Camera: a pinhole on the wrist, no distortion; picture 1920 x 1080 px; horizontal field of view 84.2 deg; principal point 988.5 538.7 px. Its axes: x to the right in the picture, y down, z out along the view. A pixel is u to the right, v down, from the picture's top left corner.
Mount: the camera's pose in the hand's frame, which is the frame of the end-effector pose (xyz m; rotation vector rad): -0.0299 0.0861 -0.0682 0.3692 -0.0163 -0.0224
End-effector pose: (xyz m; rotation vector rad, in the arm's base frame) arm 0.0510 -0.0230 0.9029 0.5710 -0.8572 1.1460
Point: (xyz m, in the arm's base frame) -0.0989 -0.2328 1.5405
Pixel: 1746.0 905.4
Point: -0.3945 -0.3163 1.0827
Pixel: outside the picture
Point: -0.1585 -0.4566 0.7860
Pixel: 81.0 843.0
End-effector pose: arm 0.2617 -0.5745 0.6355 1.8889 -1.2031 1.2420
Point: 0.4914 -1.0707 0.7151
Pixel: 1663.6 791.7
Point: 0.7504 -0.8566 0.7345
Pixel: 1589.7 145.5
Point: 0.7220 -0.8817 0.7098
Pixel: 1549.6 225.2
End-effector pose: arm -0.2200 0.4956 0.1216 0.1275 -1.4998 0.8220
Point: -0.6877 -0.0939 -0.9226
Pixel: outside the picture
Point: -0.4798 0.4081 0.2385
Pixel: 1433.9 776.6
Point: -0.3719 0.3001 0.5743
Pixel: outside the picture
